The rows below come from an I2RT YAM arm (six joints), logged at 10 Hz.
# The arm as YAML. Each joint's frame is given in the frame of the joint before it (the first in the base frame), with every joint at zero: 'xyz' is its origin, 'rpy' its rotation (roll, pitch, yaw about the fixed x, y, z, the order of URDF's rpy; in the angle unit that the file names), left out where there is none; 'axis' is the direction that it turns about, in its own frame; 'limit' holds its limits. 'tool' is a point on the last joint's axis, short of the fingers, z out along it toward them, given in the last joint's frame.
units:
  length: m
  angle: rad
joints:
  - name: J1
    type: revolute
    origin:
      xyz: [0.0, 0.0, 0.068]
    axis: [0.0, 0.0, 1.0]
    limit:
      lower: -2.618
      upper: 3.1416
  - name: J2
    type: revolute
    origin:
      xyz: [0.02, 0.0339, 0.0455]
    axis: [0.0, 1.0, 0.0]
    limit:
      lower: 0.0
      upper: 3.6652
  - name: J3
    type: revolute
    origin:
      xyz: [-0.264, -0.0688, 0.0]
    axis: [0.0, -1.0, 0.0]
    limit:
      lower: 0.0
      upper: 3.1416
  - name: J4
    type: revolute
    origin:
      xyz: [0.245, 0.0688, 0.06]
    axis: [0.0, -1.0, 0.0]
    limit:
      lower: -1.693
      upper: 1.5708
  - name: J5
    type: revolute
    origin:
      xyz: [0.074, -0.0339, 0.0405]
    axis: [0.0, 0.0, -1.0]
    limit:
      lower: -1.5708
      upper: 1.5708
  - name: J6
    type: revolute
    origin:
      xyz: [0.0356, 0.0, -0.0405]
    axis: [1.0, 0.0, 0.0]
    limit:
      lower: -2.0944
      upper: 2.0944
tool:
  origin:
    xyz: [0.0, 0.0, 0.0]
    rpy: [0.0, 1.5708, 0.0]
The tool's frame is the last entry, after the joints.
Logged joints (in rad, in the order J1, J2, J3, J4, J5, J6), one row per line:
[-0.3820 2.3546 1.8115 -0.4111 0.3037 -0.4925]
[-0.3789 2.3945 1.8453 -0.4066 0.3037 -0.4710]
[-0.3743 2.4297 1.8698 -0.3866 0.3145 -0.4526]
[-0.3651 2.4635 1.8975 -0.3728 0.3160 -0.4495]
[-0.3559 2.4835 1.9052 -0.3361 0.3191 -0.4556]
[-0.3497 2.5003 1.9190 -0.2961 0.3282 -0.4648]
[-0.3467 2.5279 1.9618 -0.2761 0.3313 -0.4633]
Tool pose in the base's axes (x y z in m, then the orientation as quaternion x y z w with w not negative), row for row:
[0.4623 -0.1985 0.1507 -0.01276 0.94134 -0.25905 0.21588]
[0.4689 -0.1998 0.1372 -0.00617 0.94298 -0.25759 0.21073]
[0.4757 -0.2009 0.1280 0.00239 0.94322 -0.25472 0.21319]
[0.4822 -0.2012 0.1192 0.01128 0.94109 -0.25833 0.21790]
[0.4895 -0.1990 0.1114 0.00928 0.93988 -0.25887 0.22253]
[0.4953 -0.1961 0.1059 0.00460 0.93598 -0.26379 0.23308]
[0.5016 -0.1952 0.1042 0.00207 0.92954 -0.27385 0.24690]
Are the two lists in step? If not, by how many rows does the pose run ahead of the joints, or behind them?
The pose runs 1 row behind the joints: the pose in row i belongs to the joints in row i - 1.
